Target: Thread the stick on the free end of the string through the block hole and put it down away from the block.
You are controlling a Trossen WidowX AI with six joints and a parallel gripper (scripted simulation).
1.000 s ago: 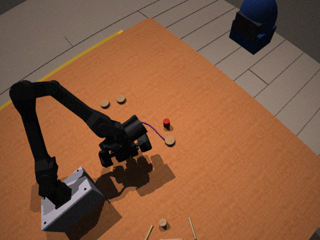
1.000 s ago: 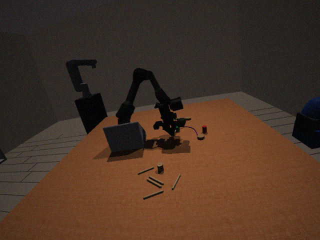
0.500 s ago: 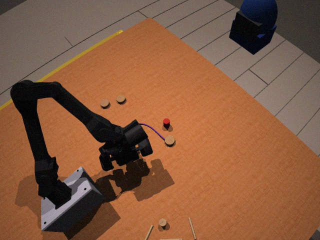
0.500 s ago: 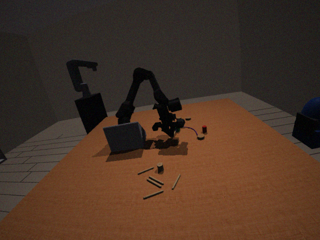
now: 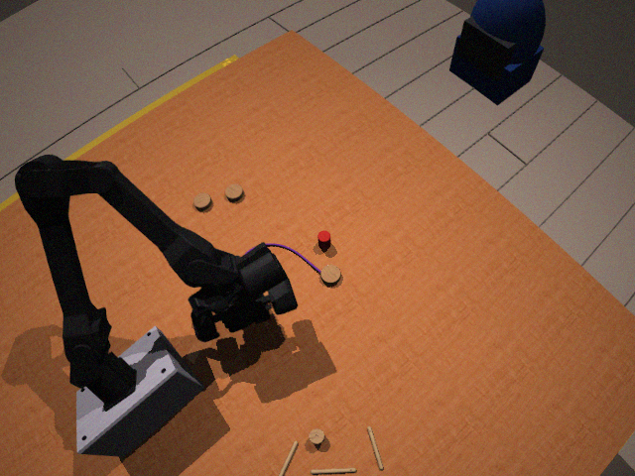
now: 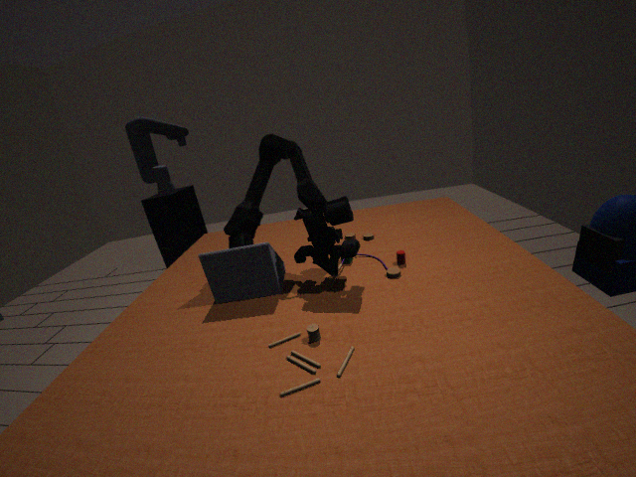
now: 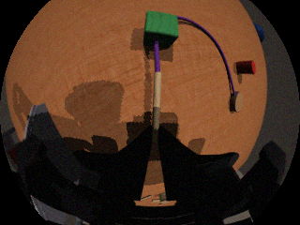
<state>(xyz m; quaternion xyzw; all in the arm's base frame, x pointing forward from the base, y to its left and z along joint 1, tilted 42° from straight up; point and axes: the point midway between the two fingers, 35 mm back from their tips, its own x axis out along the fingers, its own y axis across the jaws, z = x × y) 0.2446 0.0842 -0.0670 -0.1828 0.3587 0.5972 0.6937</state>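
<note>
Now: gripper tip 1 cm short of the thin wooden stick, 4 cm to the right of it and 1 cm below it. Round my gripper tip: red cylinder 20 cm ahead, 6 cm to the left, 1 cm above; then green block 3 cm ahead, 11 cm to the left; then round wooden button 17 cm ahead, 1 cm to the right.
</note>
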